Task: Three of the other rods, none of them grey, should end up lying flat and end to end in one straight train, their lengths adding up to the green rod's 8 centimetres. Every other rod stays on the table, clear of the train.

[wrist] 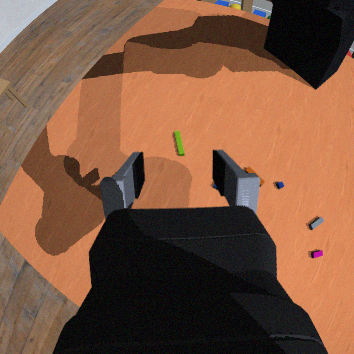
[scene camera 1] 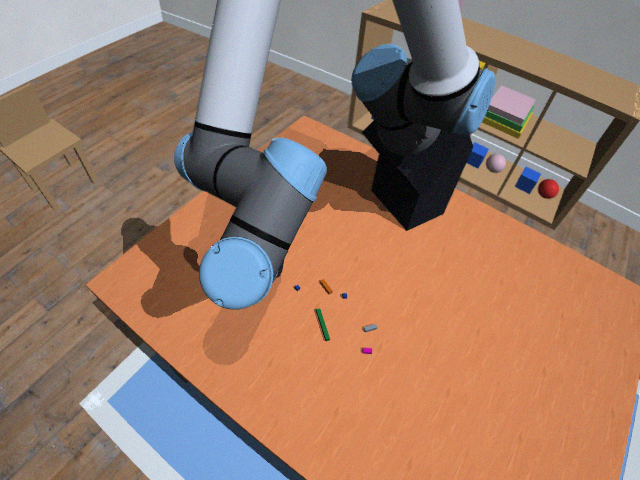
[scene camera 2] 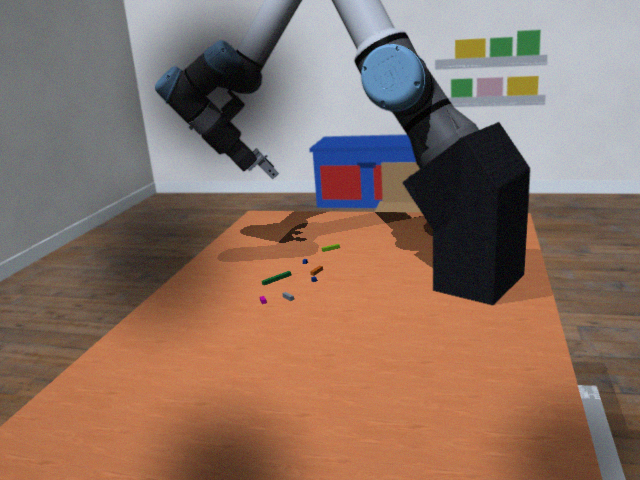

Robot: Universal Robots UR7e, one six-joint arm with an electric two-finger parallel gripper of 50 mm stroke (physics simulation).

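Observation:
My gripper is open and empty, high above the table; the arm hides it in scene camera 1. A lime rod lies flat, seen ahead between the fingertips in the wrist view. The green rod lies apart from the others. An orange rod lies between two small blue rods, one blue rod and another blue rod. A grey rod lies near a magenta rod.
The rods lie on an orange table. The black robot base stands at the table's side. A wooden shelf unit stands behind it. Arm shadows fall on the table.

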